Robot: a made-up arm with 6 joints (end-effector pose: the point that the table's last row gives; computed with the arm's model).
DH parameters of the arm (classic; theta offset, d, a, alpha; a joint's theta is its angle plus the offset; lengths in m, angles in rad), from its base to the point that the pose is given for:
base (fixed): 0 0 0.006 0
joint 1: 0 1.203 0.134 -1.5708
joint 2: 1.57 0 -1.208 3.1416
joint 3: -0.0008 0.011 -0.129 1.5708
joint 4: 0 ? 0.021 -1.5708
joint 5: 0 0 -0.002 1.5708
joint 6: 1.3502 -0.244 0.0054 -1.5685
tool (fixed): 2.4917 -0.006 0 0
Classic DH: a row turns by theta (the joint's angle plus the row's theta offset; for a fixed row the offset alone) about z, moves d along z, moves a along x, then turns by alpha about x.
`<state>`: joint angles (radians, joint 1 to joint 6).
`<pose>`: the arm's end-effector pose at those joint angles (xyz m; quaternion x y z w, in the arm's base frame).
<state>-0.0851 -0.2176 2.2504 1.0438 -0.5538 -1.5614</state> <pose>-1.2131 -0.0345 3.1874 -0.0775 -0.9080 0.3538 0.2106</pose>
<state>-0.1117 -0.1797 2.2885 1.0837 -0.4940 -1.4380</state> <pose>-1.1807 0.0013 3.1919 -0.1497 -0.9063 0.3040 0.2527</pose>
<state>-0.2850 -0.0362 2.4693 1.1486 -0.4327 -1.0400</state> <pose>-1.0370 0.1744 3.1609 -0.3410 -0.8611 0.1074 0.3615</pose>
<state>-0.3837 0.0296 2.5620 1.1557 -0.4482 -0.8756</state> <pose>-0.9598 0.2493 3.1289 -0.4021 -0.8272 0.0166 0.3921</pose>
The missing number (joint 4, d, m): -1.143
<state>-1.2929 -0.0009 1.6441 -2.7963 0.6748 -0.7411</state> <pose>-0.0413 -0.0370 3.7438 -0.4256 0.6871 -0.5342 0.2476</pose>
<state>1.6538 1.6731 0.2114 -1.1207 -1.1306 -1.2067</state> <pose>-0.3280 1.4761 -0.1522 0.3094 0.7177 -0.3300 0.5294</pose>
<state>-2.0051 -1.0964 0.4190 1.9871 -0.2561 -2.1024</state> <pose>0.3547 0.9612 3.1400 -0.6989 -0.2704 -0.3100 0.5851</pose>
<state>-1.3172 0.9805 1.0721 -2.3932 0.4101 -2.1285</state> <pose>0.5627 -2.4281 2.0778 -0.1442 0.6874 -0.1655 0.6923</pose>
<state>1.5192 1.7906 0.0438 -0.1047 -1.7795 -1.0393</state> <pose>0.0374 0.9965 -0.1078 -0.3013 0.7367 -0.3711 0.4783</pose>
